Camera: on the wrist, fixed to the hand. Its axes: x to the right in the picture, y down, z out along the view.
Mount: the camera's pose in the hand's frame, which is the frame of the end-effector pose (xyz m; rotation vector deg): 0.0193 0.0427 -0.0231 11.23 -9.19 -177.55
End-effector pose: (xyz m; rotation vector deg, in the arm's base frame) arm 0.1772 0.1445 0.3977 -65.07 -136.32 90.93
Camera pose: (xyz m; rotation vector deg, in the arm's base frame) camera 0.1961 0.1824 0.3671 109.96 -48.45 6.11
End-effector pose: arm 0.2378 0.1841 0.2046 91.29 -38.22 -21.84
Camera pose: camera 0.2583 0.1892 0.2524 -52.97 -102.72 103.57
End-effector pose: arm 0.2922 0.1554 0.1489 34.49 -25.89 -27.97
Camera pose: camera 0.3325 0.1852 0.1637 -41.65 -35.11 140.86
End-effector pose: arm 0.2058 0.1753 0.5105 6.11 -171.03 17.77
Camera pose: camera 0.1861 0.2207 0.5272 174.17 3.86 -1.16
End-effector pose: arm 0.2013 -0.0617 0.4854 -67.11 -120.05 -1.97
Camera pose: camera 0.2404 -0.0307 0.5009 -146.66 86.33 50.86
